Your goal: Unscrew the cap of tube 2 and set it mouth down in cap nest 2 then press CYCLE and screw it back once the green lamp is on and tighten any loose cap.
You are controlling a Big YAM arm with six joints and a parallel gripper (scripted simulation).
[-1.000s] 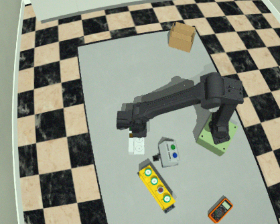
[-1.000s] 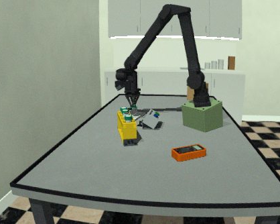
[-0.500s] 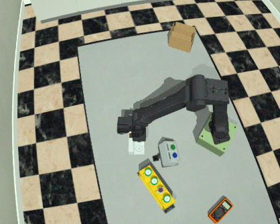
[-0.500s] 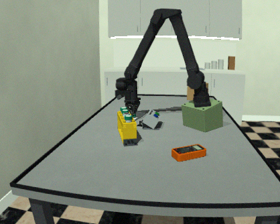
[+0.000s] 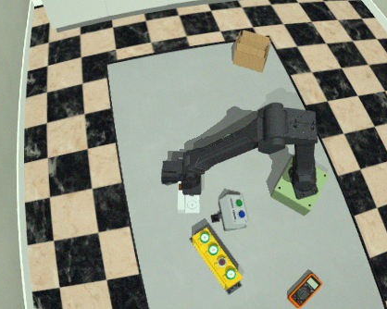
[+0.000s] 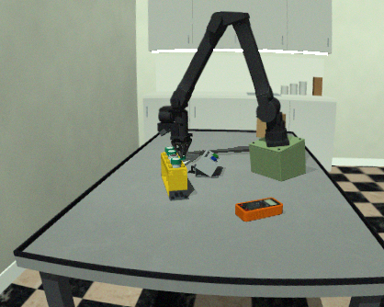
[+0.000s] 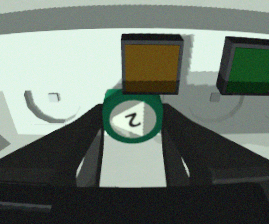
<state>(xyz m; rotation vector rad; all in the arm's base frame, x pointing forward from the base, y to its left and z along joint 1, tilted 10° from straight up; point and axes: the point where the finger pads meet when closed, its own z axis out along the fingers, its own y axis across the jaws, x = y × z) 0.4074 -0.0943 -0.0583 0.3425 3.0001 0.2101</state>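
My hand is 10 mm above the cap. Also, from my hand: grey key housing 140 mm behind, 120 mm to the left, 20 mm above; green READY key 160 mm behind, 100 mm to the left, 30 mm above; blue cycle key 150 mm behind, 150 mm to the left, 30 mm above.
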